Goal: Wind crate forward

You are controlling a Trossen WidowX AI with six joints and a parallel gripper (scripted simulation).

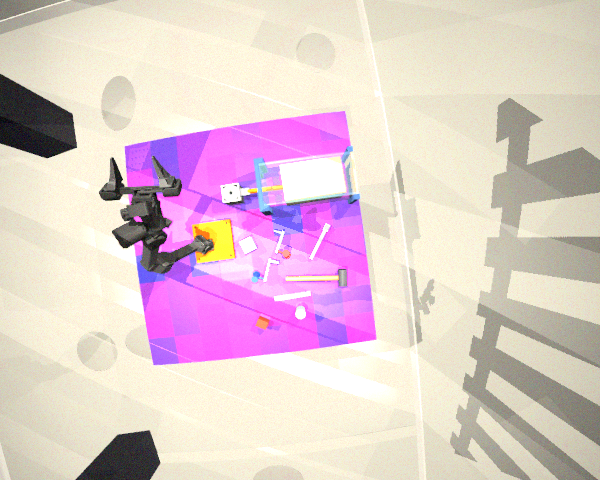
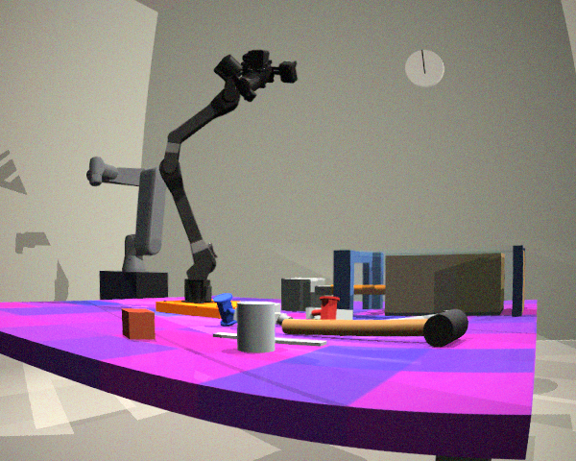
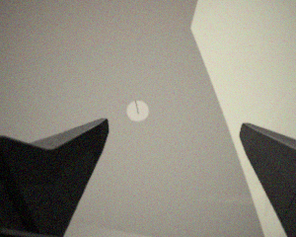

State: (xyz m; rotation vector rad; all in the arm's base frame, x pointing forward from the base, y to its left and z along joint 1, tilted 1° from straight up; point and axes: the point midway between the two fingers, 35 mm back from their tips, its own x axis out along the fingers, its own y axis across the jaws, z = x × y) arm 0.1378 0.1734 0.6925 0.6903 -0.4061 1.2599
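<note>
Right now the red-knobbed winch handle is 23 cm ahead of my gripper tip, 29 cm to the right of it and 72 cm below it. The rest, counted from my gripper tip: hand winch 3 cm ahead, 3 cm to the left, 71 cm below; blue frame 21 cm ahead, 2 cm to the left, 63 cm below; rack 45 cm ahead, 1 cm to the right, 66 cm below.
</note>
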